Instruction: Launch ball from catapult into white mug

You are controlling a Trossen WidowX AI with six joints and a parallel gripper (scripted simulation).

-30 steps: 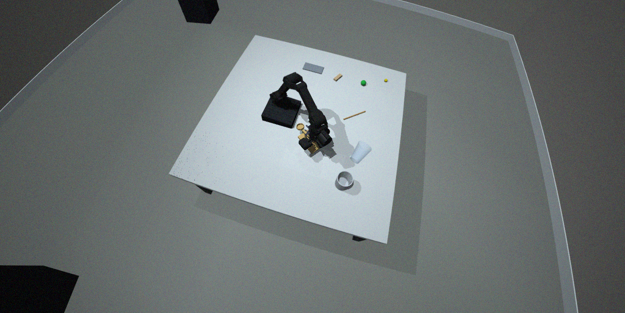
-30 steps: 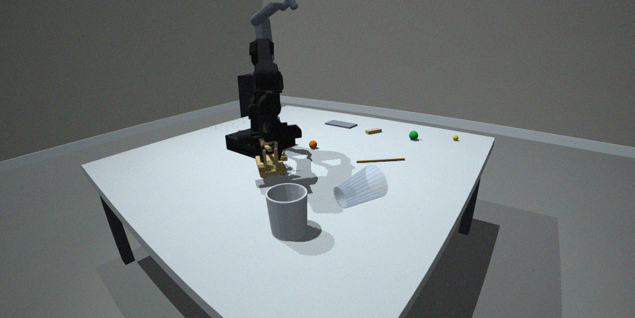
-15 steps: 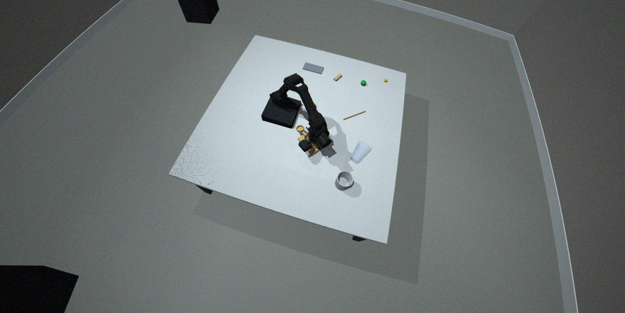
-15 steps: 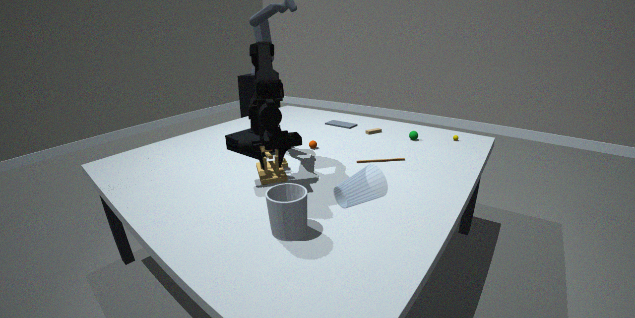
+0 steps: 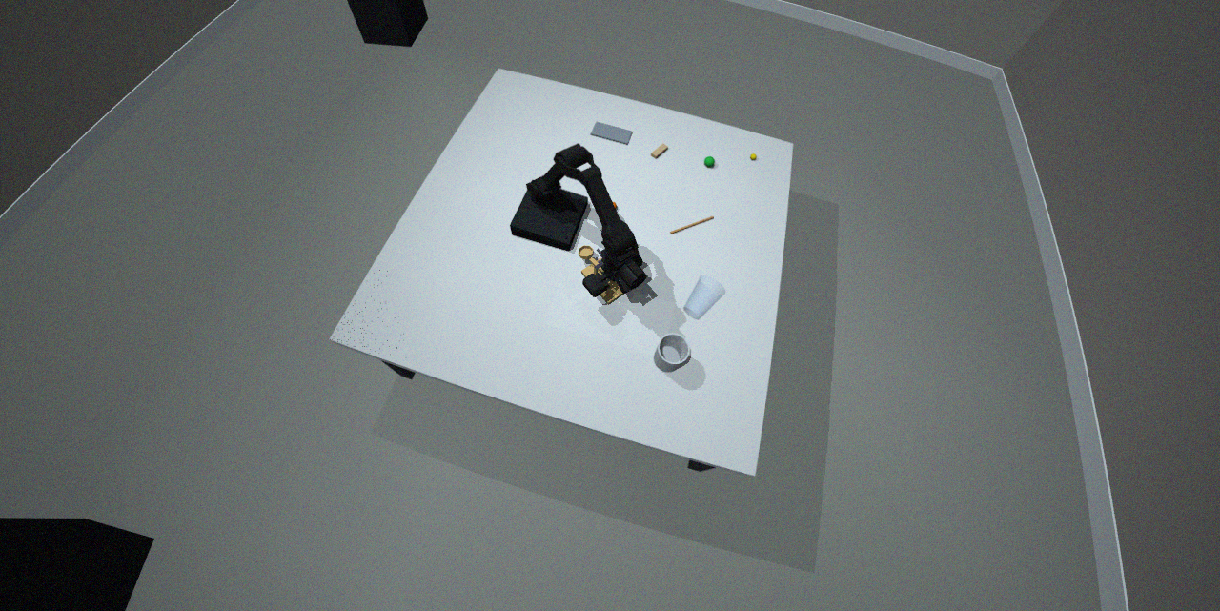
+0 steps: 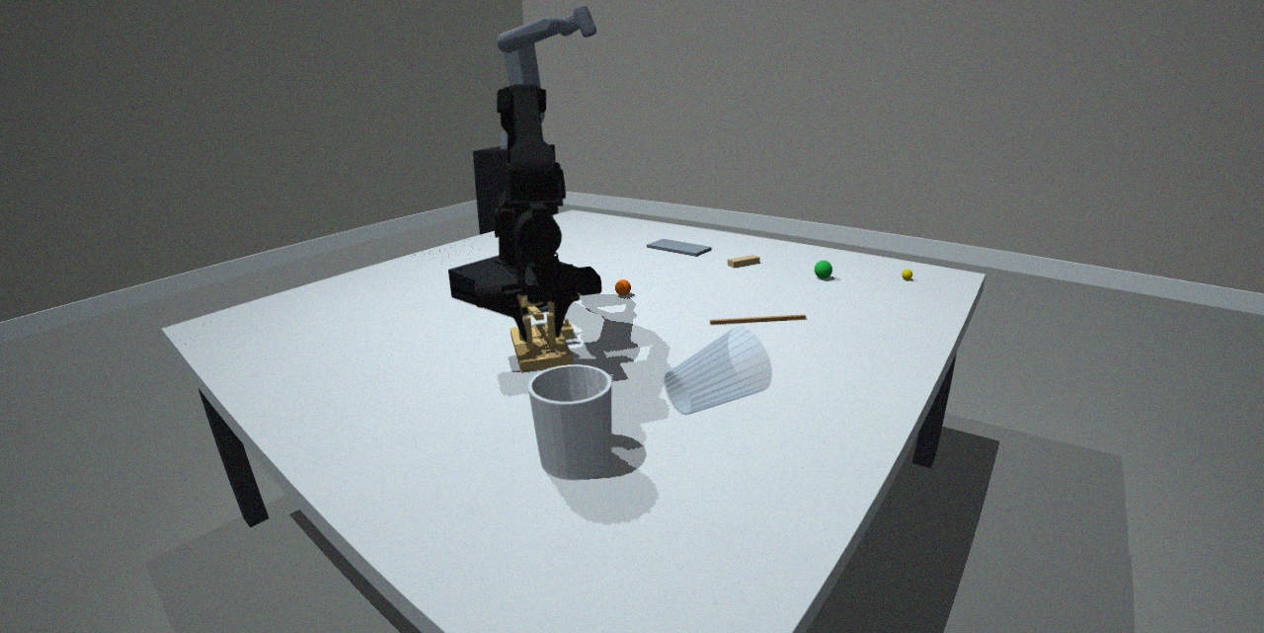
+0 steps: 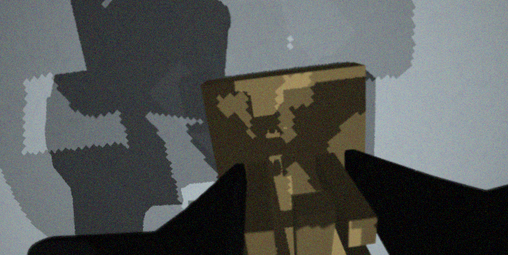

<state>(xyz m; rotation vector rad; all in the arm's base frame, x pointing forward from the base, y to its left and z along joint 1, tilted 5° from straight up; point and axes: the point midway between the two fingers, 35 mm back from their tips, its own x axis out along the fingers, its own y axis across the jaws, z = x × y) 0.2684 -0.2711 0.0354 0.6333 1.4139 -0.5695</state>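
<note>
My gripper tip is now 30 mm past the orange ball, 310 mm to the right of it and 20 mm above it. Also, from my gripper tip: white mug 200 mm ahead, 200 mm to the right; then thin wooden stick 260 mm ahead, 290 mm to the left, 30 mm below; then wooden catapult 40 mm behind, 60 mm to the left, 20 mm above.
</note>
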